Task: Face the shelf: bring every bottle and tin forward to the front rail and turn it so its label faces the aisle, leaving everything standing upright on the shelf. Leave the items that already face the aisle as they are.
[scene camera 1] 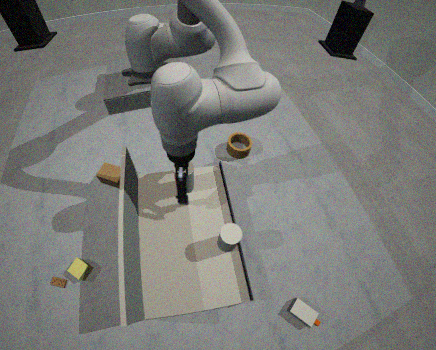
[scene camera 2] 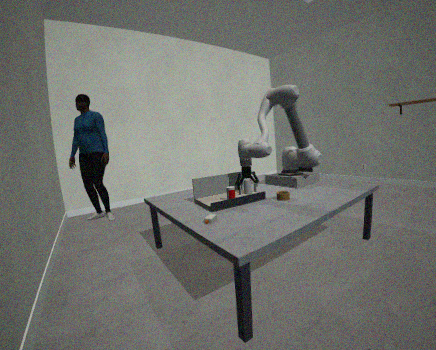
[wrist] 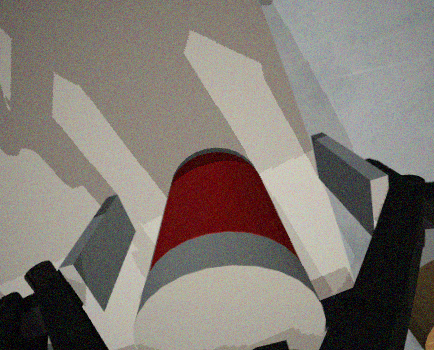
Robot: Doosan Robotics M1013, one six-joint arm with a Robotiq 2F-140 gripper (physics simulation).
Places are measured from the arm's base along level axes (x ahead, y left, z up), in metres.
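Pixels of known places: gripper, fingertip midpoint: (scene camera 2: pixel 248 193); arm's base at its link origin: (scene camera 1: pixel 149 74) (scene camera 2: pixel 290 174).
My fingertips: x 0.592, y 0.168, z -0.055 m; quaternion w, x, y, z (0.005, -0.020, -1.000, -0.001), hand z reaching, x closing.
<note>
Ahead of a thing's pixels: the offset from my fingertips to its top centre. Level surfaces: height alone.
A pale cylinder with a red label {0.002 m ahead, 0.003 m left, 0.108 m up} (scene camera 1: pixel 189 176) (scene camera 2: pixel 247 188) (wrist: pixel 215 200) stands upright at the shelf's robot-side end, behind the front rail {0.151 m ahead, 0.148 m left, 0.025 m up} (scene camera 1: pixel 229 200) (scene camera 2: pixel 240 201). Its red shows in the wrist view but not in scene camera 2, where its aisle side looks white. My gripper (scene camera 1: pixel 182 200) (scene camera 2: pixel 247 179) (wrist: pixel 218 186) is open, its fingers down on either side of this cylinder with gaps to both pads. A shorter white-topped tin {0.204 m ahead, 0.120 m left, 0.098 m up} (scene camera 1: pixel 230 235) (scene camera 2: pixel 231 193) stands upright at the front rail, its red label facing the aisle. The shelf floor {0.001 m down} (scene camera 1: pixel 170 270) is beige.
The back panel (scene camera 1: pixel 131 260) (scene camera 2: pixel 210 186) borders the shelf. An orange ring {0.175 m back, 0.217 m left, 0.014 m up} (scene camera 1: pixel 240 153) (scene camera 2: pixel 283 196) lies beyond the rail, as does a white box with an orange end {0.444 m ahead, 0.329 m left, 0.008 m down} (scene camera 1: pixel 304 312) (scene camera 2: pixel 210 218). A brown block {0.057 m back, 0.261 m right, 0.014 m up} (scene camera 1: pixel 109 173) and a yellow cube {0.266 m ahead, 0.326 m right, 0.002 m up} (scene camera 1: pixel 78 268) lie behind the panel. A person (scene camera 2: pixel 91 132) stands beyond the table.
</note>
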